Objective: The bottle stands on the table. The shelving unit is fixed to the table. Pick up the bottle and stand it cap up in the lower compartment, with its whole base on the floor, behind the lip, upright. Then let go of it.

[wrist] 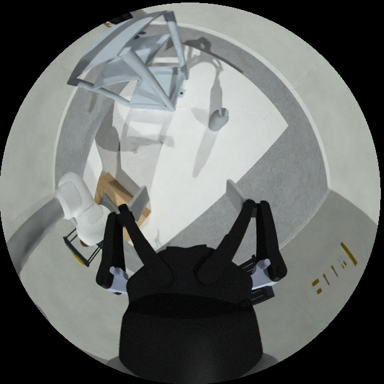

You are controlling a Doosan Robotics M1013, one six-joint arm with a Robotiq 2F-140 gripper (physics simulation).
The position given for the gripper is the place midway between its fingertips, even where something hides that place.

Observation:
In view: the gripper [186, 189] and a light blue-grey shelving unit [157, 88].

